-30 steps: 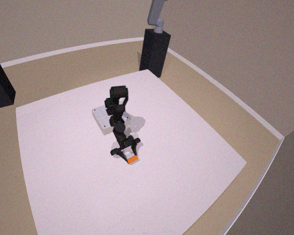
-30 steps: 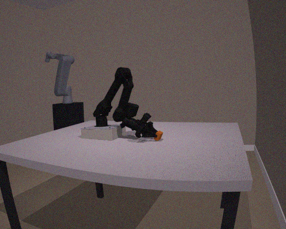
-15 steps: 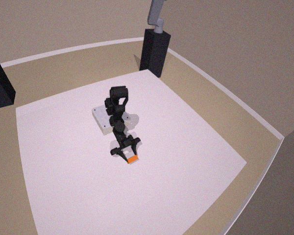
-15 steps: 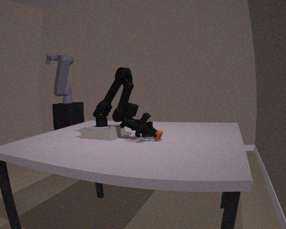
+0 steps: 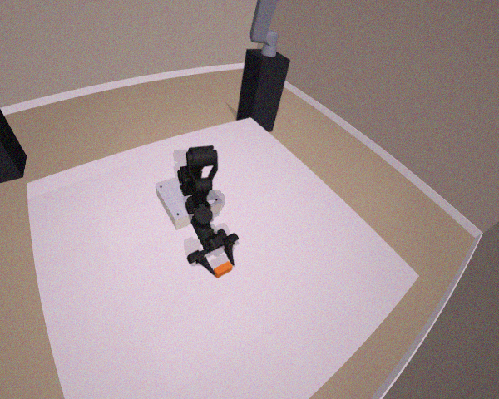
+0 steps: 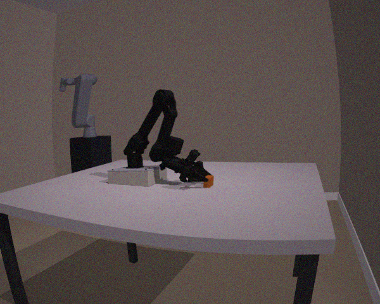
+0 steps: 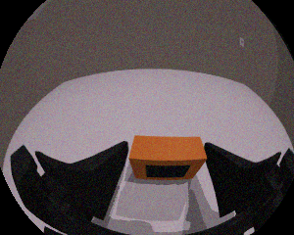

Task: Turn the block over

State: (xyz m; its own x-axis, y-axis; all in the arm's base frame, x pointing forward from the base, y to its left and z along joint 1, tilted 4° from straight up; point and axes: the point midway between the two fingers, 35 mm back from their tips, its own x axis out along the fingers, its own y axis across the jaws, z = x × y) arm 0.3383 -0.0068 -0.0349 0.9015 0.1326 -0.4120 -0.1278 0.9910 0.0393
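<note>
Now: gripper tip 1 cm past the orange block.
</note>
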